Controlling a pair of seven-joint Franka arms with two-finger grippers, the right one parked.
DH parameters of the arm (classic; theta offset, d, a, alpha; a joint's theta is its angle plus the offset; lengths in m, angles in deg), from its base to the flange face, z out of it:
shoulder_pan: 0 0.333 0 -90
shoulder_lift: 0 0 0 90
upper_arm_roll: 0 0.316 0.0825 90
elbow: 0 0 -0.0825 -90
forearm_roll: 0 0.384 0 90
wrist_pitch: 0 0 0.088 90
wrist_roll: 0 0.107 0 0
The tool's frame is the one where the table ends.
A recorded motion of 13 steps. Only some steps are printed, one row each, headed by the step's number.
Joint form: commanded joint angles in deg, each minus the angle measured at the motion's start. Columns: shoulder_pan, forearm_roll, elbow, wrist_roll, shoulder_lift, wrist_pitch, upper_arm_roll.
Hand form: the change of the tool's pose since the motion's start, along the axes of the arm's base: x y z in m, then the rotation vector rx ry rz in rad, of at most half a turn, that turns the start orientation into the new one. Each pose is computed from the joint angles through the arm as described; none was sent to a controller.
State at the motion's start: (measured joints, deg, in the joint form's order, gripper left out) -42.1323 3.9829 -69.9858 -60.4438 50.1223 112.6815 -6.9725
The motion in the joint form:
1: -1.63 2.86 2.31 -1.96 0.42 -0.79 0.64
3: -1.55 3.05 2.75 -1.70 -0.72 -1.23 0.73
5: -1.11 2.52 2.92 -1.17 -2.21 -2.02 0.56
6: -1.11 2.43 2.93 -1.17 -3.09 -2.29 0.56
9: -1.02 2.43 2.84 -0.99 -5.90 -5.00 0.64
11: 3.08 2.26 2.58 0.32 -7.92 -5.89 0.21
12: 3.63 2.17 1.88 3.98 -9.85 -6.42 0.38
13: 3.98 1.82 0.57 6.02 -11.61 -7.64 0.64
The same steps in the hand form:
1: -0.0027 -0.0121 0.0111 0.0231 -0.0552 -0.0079
3: 0.0008 -0.0121 0.0289 0.0122 -0.0727 -0.0102
5: 0.0040 -0.0099 0.0488 -0.0044 -0.0762 -0.0085
6: 0.0040 -0.0100 0.0600 -0.0123 -0.0835 -0.0075
9: 0.0026 -0.0051 0.0921 -0.0077 -0.0883 -0.0073
11: 0.0355 0.0315 0.1152 -0.0202 -0.0949 0.0377
12: 0.0383 0.0401 0.1335 -0.0290 -0.1025 -0.0143
13: 0.0370 0.0492 0.1434 -0.0208 -0.0905 -0.0397

